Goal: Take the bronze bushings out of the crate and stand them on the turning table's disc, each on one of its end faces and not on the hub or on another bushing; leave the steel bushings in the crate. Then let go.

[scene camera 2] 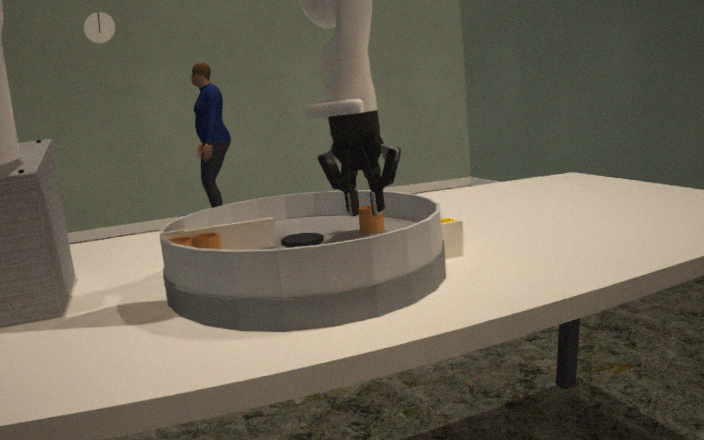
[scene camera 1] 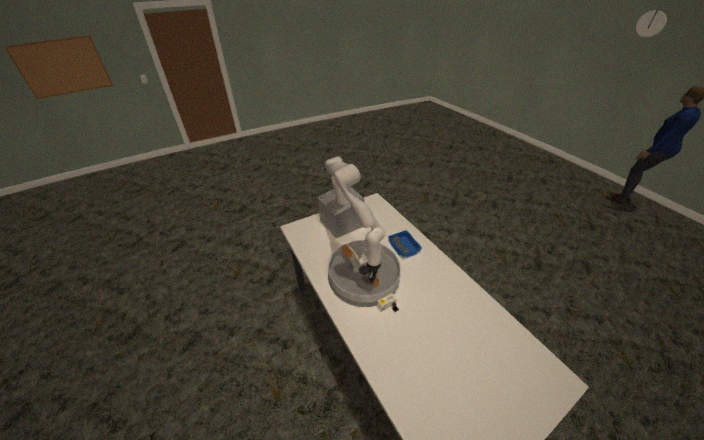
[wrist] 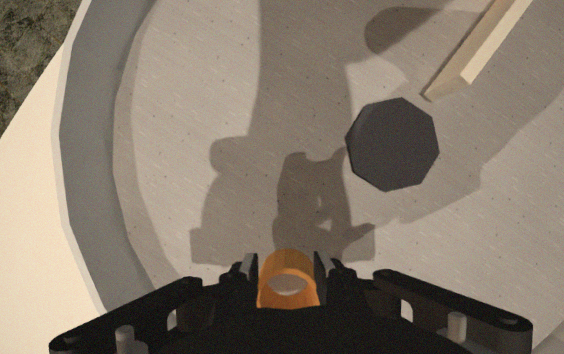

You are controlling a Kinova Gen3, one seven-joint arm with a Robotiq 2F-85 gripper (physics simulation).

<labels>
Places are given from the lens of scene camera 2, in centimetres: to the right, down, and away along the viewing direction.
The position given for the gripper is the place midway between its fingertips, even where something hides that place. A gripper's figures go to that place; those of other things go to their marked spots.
gripper (scene camera 2: 366,215): 2, -1, 83
turning table (scene camera 2: 293,262): -7, 5, 60
</labels>
